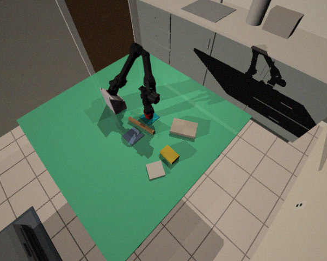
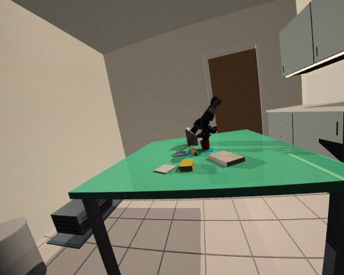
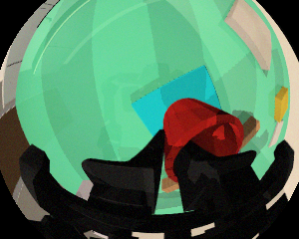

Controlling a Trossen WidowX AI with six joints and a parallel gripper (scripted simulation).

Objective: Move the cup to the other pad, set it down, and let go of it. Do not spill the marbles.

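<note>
My gripper tip is now 3 cm short of the red cup and 2 cm to the left of it. Also, from my gripper tip: blue-grey pad 6 cm ahead, 21 cm to the right, 5 cm below; beige slab 28 cm ahead, 8 cm to the left, 3 cm below; brown wooden bar 4 cm ahead, 11 cm to the right, 4 cm below.
</note>
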